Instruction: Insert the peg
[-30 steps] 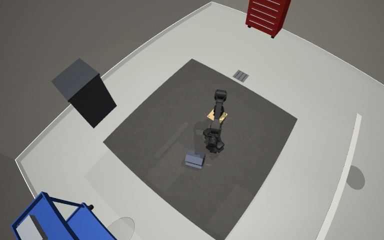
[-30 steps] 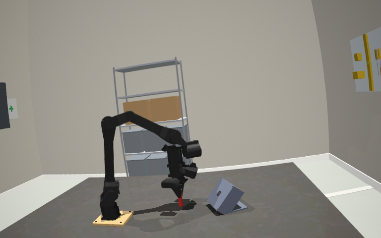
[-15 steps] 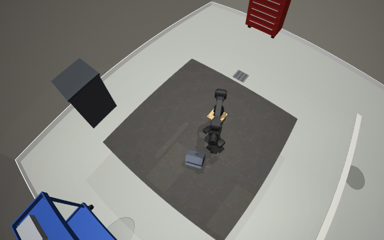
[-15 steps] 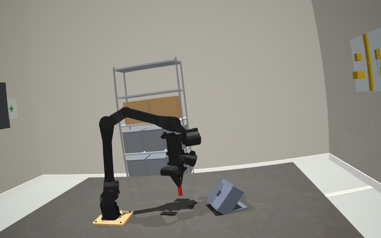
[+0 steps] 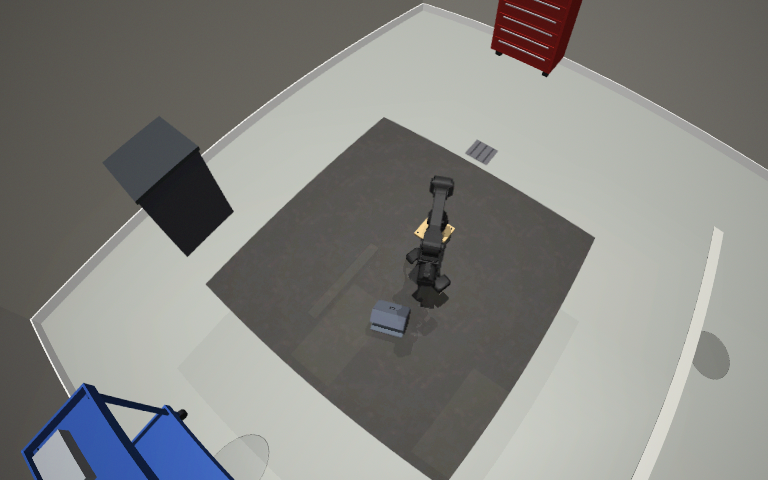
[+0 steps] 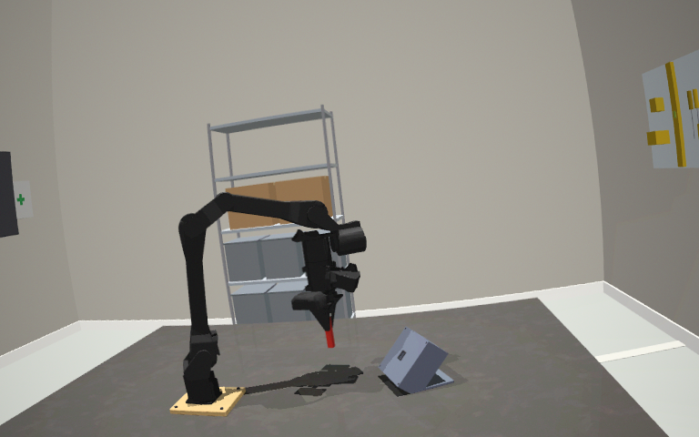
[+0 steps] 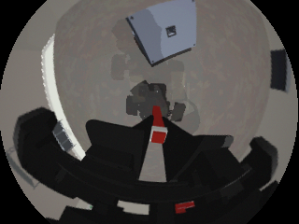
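The grey sloped panel is 180 mm ahead of my gripper tip, 30 mm to the right of it and 70 mm below it. From my gripper tip the other things lie so: red peg 20 mm above.
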